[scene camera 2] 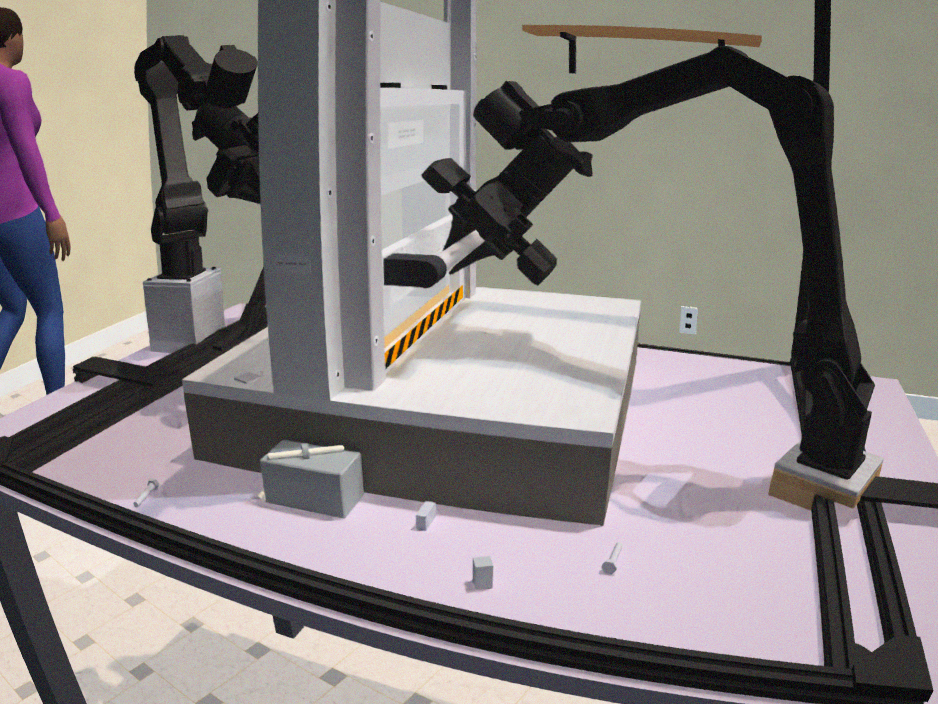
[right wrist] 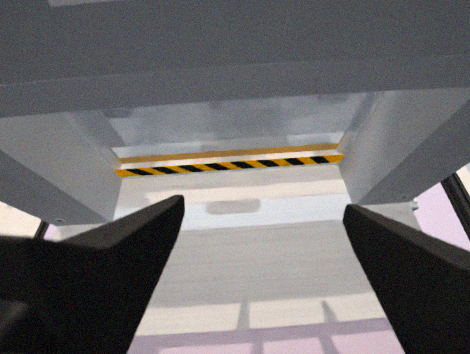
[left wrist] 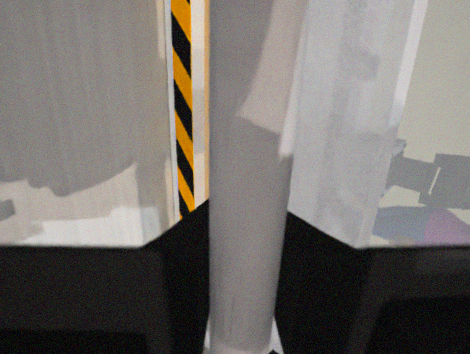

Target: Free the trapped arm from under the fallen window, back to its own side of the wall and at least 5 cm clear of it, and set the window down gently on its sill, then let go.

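Places are measured from the left arm's base along level axes (x ahead, y down, z left), in metres.
Pixels of known places: left gripper, fingertip midpoint: (right wrist: 215,108); right gripper, fingertip midpoint: (right wrist: 263,207); left arm's base at its link origin: (scene camera 2: 831,460); right arm's base at its link origin: (scene camera 2: 181,274).
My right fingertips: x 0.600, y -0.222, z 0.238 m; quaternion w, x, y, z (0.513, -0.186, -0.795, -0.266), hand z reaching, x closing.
For each thing: its middle in the pictures, then the offset to it from my right fingertips.
- window sash at the middle of its body: (left wrist: 443,263) (right wrist: 220,51) (scene camera 2: 441,213) dx -0.133, dy +0.014, dz -0.101 m
- window's pale round handle bar at the middle of its body: (left wrist: 246,232) (scene camera 2: 462,248) dx -0.155, dy +0.055, dz -0.114 m
The window sash (scene camera 2: 422,96) (left wrist: 345,125) (right wrist: 225,120) stands upright in the grey wall frame. Its striped lower edge (scene camera 2: 424,325) (left wrist: 183,100) (right wrist: 242,165) is low at the white-topped base (scene camera 2: 575,401); whether it touches the sill cannot be told. My left gripper (scene camera 2: 454,257) (left wrist: 237,207) is shut on the window's pale round handle bar (left wrist: 240,75), beside its black end piece (scene camera 2: 412,269). My right gripper (right wrist: 263,207) is open and empty, facing the opening from the other side of the wall. In the scene view its fingers are hidden behind the post.
The tall grey wall post (scene camera 2: 295,227) stands between the arms. A grey box (scene camera 2: 312,481) with a pale rod on top sits against the base. Small grey blocks (scene camera 2: 482,572) (scene camera 2: 425,515) and bolts (scene camera 2: 612,559) (scene camera 2: 146,492) lie on the pink table. A brown shelf (scene camera 2: 644,34) hangs behind.
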